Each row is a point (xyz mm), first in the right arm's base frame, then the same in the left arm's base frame.
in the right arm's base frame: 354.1 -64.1 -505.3
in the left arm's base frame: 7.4 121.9 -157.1
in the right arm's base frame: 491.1 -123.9 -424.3
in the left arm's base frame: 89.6 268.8 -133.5
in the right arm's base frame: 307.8 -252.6 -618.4
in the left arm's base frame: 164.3 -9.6 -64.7
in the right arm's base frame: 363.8 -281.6 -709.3
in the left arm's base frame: 256.1 -38.4 -119.3
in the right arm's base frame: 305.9 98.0 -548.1
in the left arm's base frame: -114.4 74.1 -272.6
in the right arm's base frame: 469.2 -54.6 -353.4
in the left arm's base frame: -2.7 311.0 -133.8
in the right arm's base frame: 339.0 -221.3 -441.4
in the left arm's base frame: 81.1 141.3 -4.8
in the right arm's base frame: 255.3 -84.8 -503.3
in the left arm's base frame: -33.9 52.7 -96.4
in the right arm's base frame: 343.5 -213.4 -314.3
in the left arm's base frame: 21.6 235.8 56.7
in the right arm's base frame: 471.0 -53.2 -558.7
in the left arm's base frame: 88.4 166.2 -247.2
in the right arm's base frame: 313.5 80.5 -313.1
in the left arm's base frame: -202.1 245.1 -136.0
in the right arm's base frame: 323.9 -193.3 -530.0
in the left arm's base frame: 92.3 70.5 -65.8
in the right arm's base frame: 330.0 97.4 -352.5
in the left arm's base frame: -187.3 230.2 -176.8
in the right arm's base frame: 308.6 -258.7 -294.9
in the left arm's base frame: 25.5 220.8 115.1
